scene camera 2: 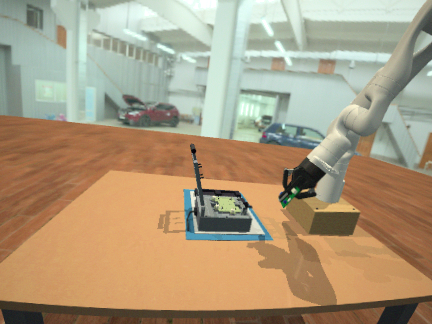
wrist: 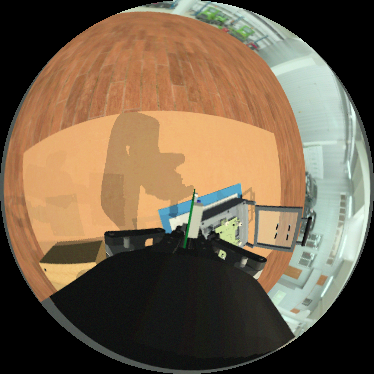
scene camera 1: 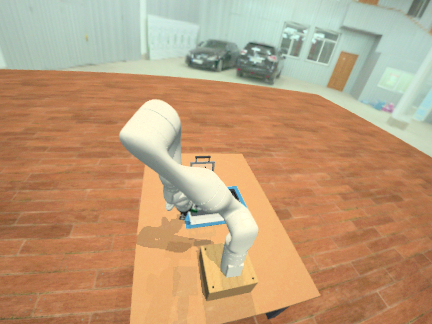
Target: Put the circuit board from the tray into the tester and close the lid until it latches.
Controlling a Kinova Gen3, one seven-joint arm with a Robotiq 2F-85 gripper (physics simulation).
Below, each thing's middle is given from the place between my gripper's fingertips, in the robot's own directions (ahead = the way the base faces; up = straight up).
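Labels:
You'll find the tester lid [wrist: 276, 227] 280 mm ahead of my hand and 100 mm to the right of it, and it's 40 mm above my hand too.

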